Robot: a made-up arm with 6 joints. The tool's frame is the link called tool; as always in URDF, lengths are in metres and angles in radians.
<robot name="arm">
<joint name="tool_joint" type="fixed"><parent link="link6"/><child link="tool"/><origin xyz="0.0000 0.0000 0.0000" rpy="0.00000 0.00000 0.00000"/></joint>
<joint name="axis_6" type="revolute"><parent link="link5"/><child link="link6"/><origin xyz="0.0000 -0.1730 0.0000" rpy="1.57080 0.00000 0.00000"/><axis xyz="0 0 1"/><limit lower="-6.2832" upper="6.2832"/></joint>
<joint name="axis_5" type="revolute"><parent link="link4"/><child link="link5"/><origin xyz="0.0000 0.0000 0.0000" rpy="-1.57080 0.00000 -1.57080"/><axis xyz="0 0 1"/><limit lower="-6.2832" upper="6.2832"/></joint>
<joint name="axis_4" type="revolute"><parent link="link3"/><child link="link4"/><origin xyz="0.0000 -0.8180 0.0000" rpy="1.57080 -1.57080 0.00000"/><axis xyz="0 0 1"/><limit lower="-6.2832" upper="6.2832"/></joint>
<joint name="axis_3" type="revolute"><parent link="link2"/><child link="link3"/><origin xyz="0.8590 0.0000 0.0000" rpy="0.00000 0.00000 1.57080"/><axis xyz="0 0 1"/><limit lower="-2.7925" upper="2.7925"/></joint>
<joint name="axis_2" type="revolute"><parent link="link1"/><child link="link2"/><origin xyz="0.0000 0.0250 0.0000" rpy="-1.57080 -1.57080 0.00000"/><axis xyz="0 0 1"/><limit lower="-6.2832" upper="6.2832"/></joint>
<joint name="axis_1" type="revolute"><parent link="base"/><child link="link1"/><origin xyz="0.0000 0.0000 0.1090" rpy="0.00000 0.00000 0.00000"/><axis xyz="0 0 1"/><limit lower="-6.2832" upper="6.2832"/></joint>
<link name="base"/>
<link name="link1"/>
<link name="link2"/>
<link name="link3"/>
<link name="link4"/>
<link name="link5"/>
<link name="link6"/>
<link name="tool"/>
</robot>
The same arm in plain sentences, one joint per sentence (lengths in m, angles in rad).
The arm has six revolute joints in a row. What follows holds with every joint at zero, and every direction is one of the base frame's. Joint 1 is mounted 0.109 m along +z from the base frame's origin and rotates about +z, from -6.2832 to 6.2832 rad. Joint 2 is mounted 0.025 m along +y from joint 1 and rotates about +y, from -6.2832 to 6.2832 rad. Joint 3 is mounted 0.859 m along +z from joint 2 and rotates about +y, from -2.7925 to 2.7925 rad. Joint 4 is mounted 0.818 m along +z from joint 3 and rotates about +z, from -6.2832 to 6.2832 rad. Joint 5 is mounted at the same point as joint 4 and rotates about +y, from -6.2832 to 6.2832 rad. Joint 6 is mounted 0.173 m along +z from joint 5 and rotates about +z, from -6.2832 to 6.2832 rad. The tool frame, which is the frame that the pose is given for, is mounted at the same point as joint 6; its axes are the base frame's turned by roll 0, pitch 0 and yaw 0 rad (as in URDF: about the fixed x, then y, then z).
